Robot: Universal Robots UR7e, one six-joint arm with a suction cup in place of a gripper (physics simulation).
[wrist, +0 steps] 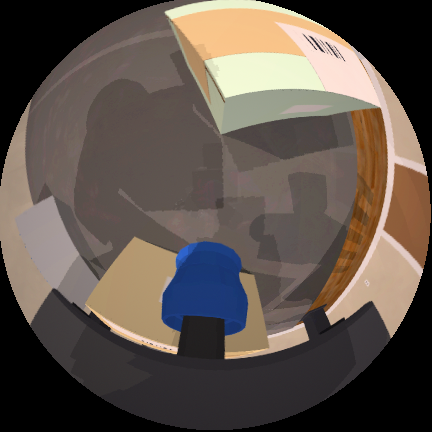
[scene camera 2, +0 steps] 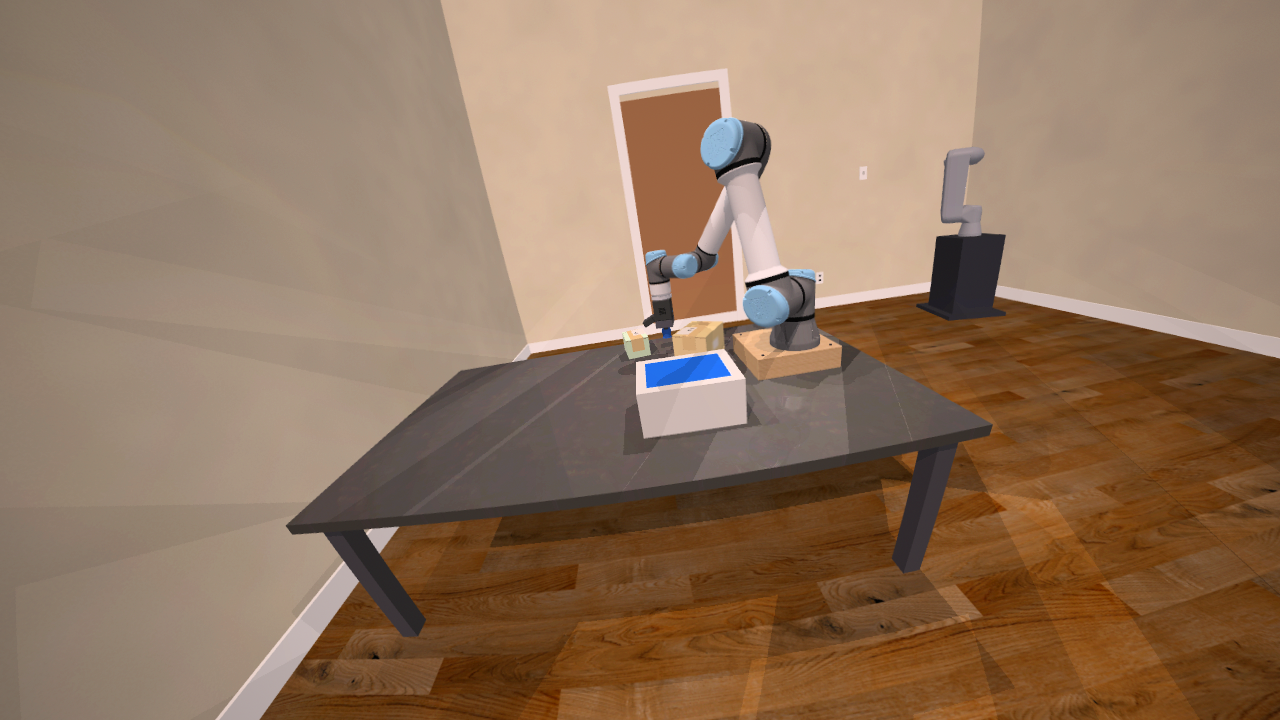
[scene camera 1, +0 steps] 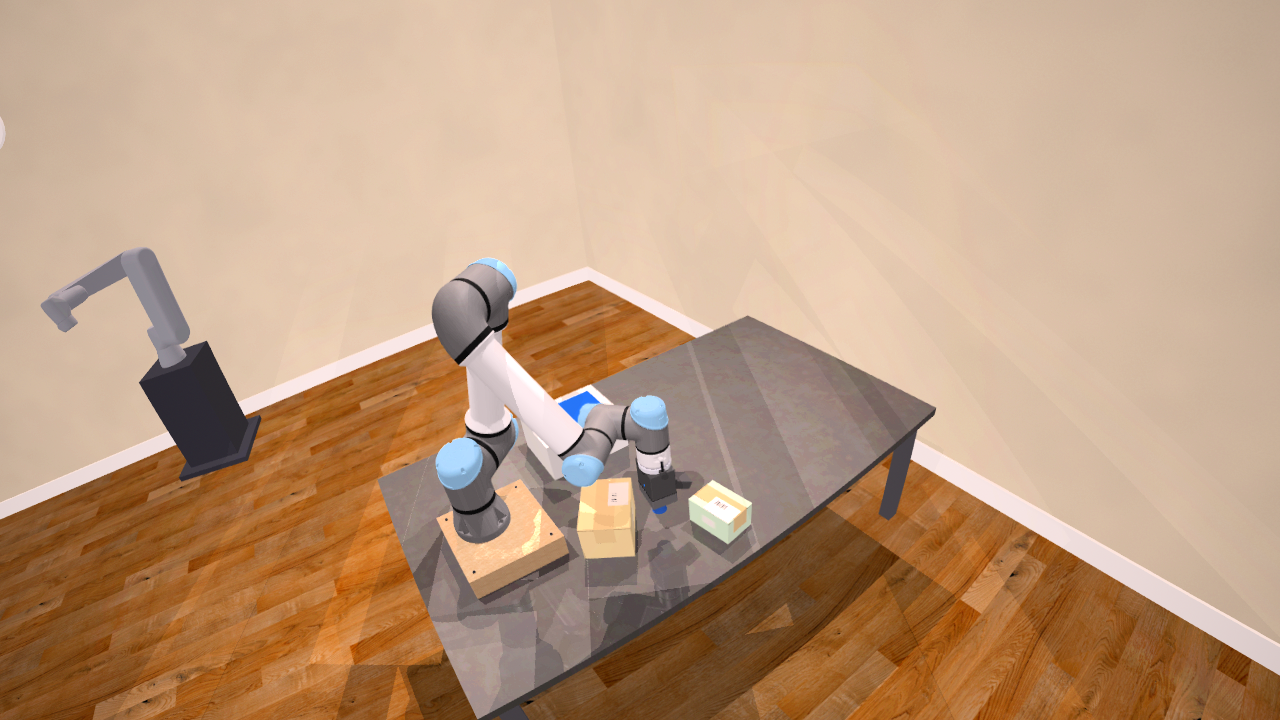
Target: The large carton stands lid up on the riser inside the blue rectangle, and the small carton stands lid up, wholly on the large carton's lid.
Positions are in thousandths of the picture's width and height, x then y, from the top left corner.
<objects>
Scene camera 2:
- large tan carton: 546,467, on the table
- white riser: 547,544, on the table
</objects>
